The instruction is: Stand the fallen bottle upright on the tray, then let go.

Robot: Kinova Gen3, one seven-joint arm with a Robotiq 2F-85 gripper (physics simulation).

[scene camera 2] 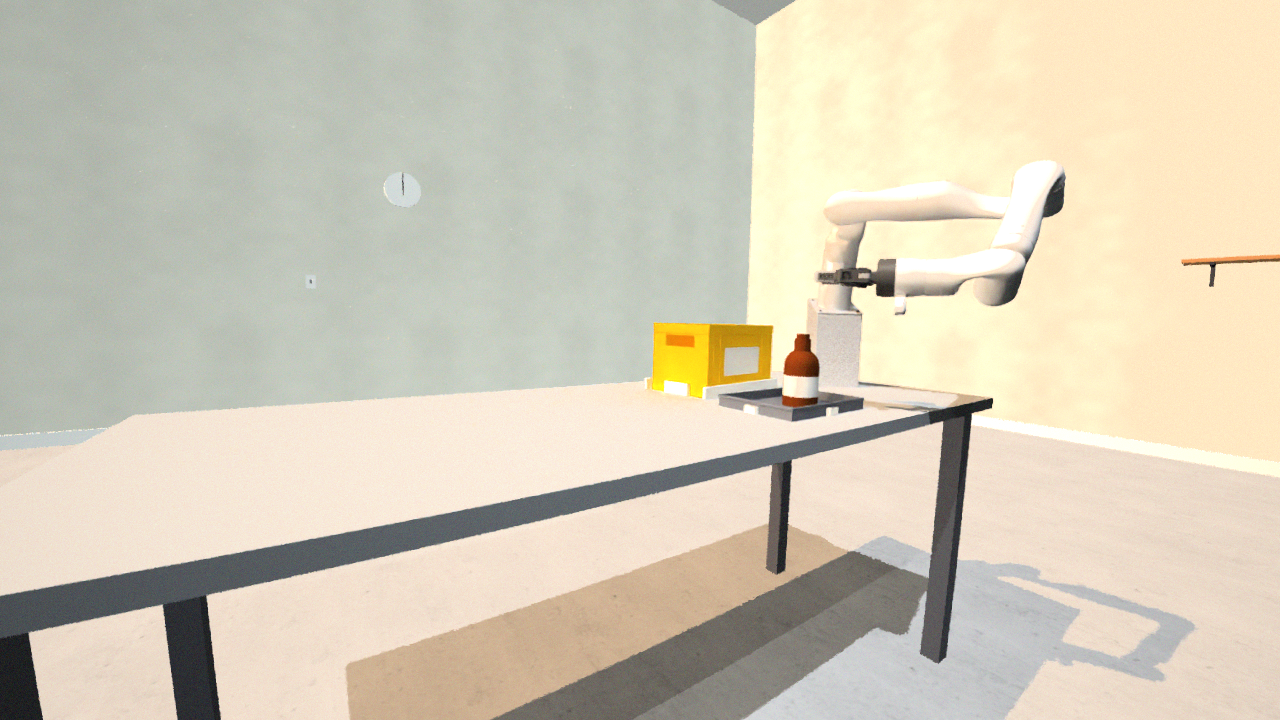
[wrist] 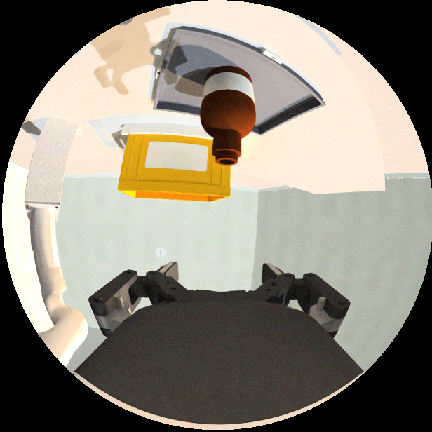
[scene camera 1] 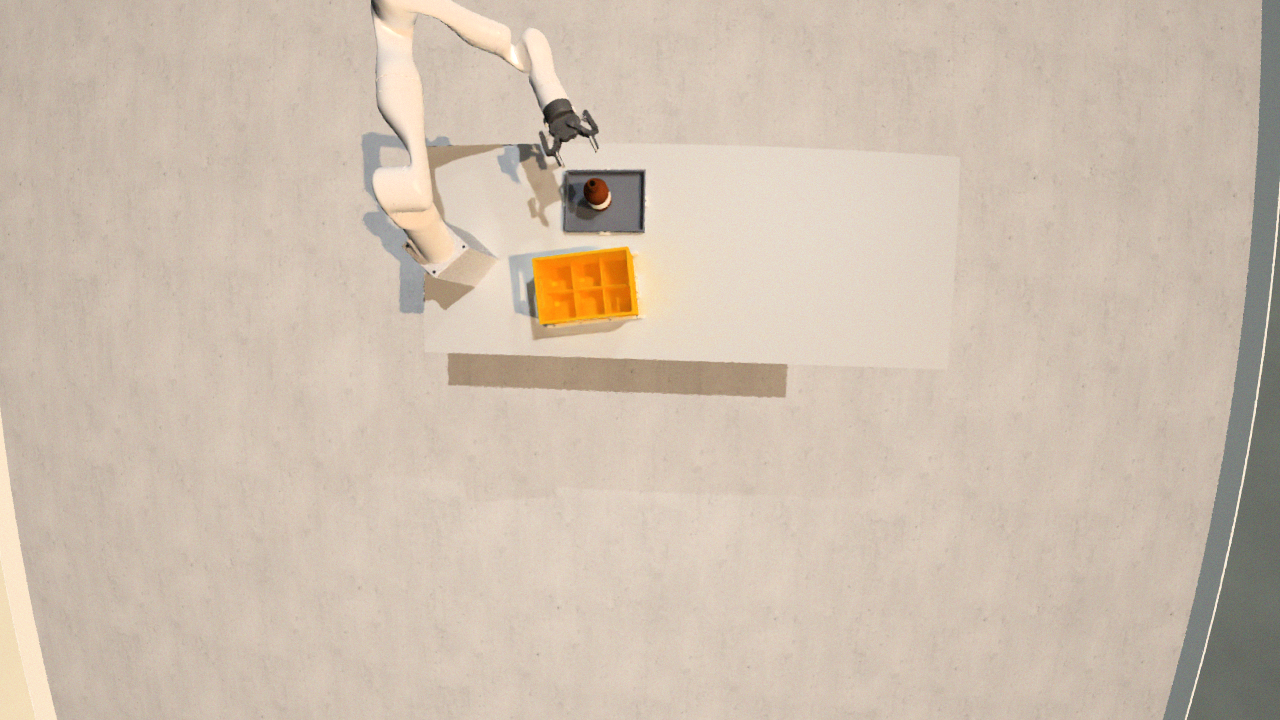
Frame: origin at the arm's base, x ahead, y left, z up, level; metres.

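Seen in the pictures: gripper, fingertip midpoint: (scene camera 2: 818,278) (scene camera 1: 580,159); arm's base, origin of the base link: (scene camera 2: 832,306) (scene camera 1: 437,247).
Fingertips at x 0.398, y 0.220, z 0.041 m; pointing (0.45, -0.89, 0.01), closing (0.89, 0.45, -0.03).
Offsets run from my fingertips to a thing's top centre. Level surfaces: height alone.
A brown bottle @[0.013 m ahead, 0.022 m right, 0.119 m down] (scene camera 1: 597,191) (scene camera 2: 801,371) (wrist: 228,112) with a white label stands upright on the dark grey tray @[0.031 m ahead, 0.030 m right, 0.253 m down] (scene camera 1: 626,219) (scene camera 2: 841,407) (wrist: 285,95), mouth up. In the first scene view it is in the left part of the tray. My gripper (scene camera 1: 580,155) (scene camera 2: 821,276) (wrist: 219,272) is open, with nothing between its fingers. It is level and well above the height of the bottle's neck, off to the side of the bottle and apart from it. In the wrist view the bottle is beyond the fingers and does not touch them.
A yellow crate @[0.002 m back, 0.311 m right, 0.104 m down] (scene camera 1: 586,288) (scene camera 2: 680,358) (wrist: 175,186) with several compartments stands beside the tray on the white table @[0.279 m down] (scene camera 1: 805,259) (scene camera 2: 402,474). The arm's grey base block (scene camera 1: 465,265) (scene camera 2: 838,349) (wrist: 50,162) stands at the table's end.
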